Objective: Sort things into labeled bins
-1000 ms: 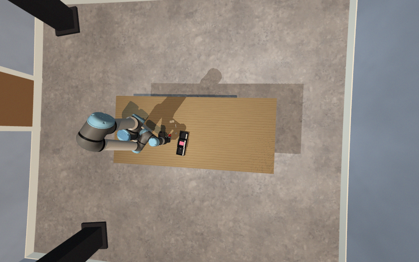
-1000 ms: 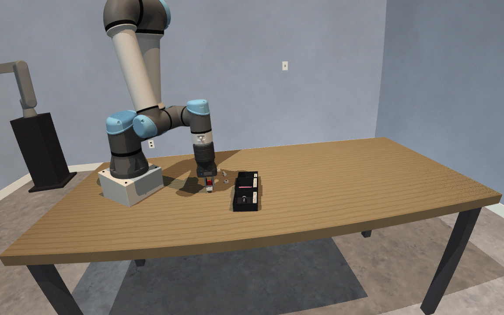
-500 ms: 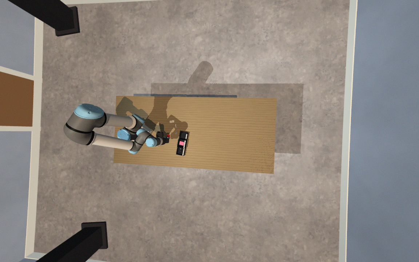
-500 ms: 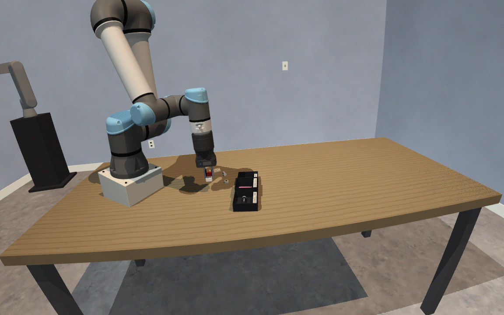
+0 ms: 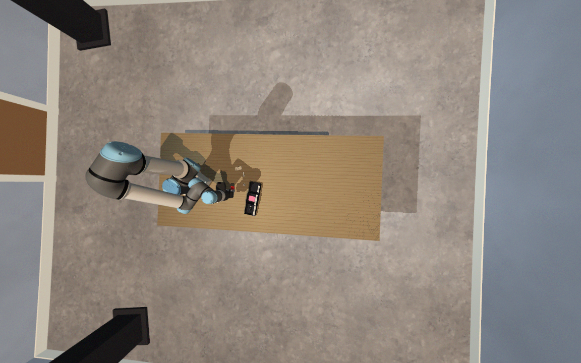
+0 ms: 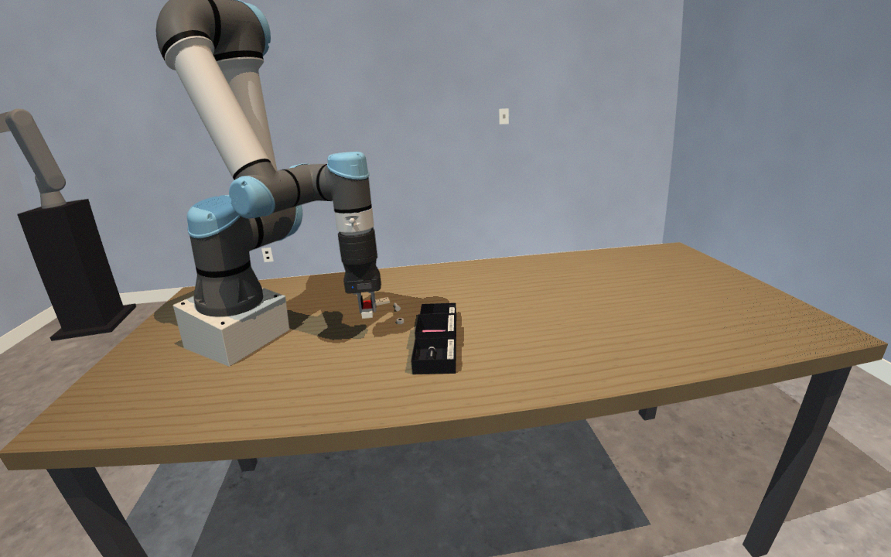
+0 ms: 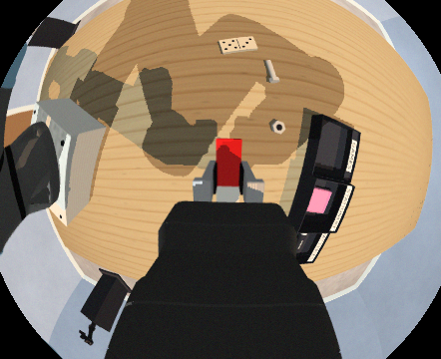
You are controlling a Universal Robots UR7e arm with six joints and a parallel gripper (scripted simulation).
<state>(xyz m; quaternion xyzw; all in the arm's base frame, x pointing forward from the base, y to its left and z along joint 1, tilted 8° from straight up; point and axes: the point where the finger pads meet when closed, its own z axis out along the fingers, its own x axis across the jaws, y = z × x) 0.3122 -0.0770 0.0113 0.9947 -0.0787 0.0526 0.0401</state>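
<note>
The black bin tray lies 140 mm ahead of my hand, 80 mm to the right of it and 60 mm below it. Also, from my hand: red block 10 mm to the right, 10 mm below; hex nut 70 mm below, 70 mm ahead, 40 mm to the left; screw 110 mm to the left, 80 mm ahead, 70 mm below.
</note>
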